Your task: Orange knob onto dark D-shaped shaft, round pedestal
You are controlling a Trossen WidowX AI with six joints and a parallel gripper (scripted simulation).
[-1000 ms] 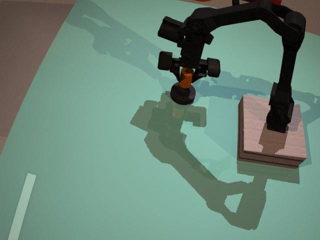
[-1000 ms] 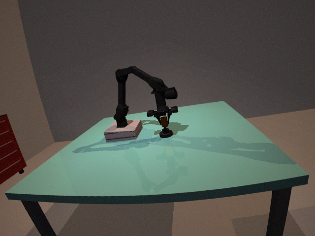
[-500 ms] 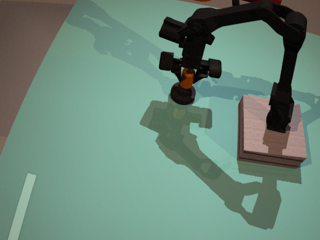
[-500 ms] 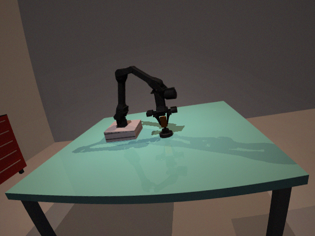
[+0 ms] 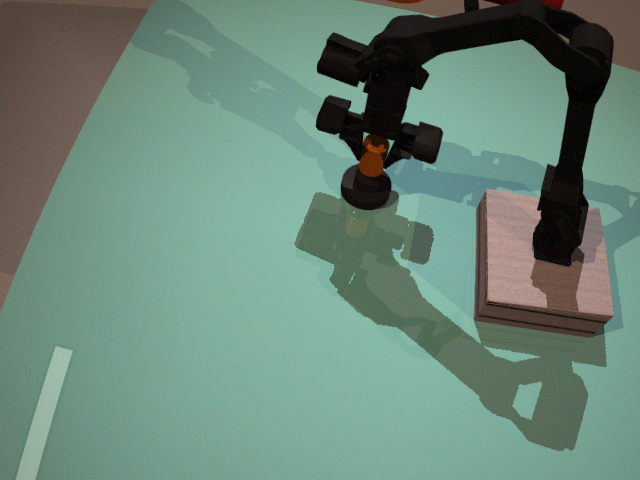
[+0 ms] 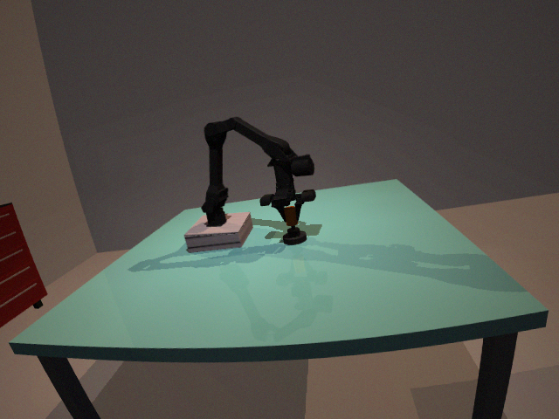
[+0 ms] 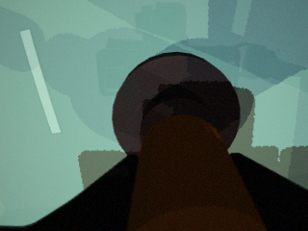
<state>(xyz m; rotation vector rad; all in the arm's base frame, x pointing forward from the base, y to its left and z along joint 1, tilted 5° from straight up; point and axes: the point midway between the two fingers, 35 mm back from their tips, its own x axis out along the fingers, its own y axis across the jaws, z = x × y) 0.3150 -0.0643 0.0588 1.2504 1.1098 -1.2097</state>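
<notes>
Right now my gripper tip is 2 cm below the orange knob. From my gripper tip the other things lie so: dark round pedestal: 4 cm below.
</notes>
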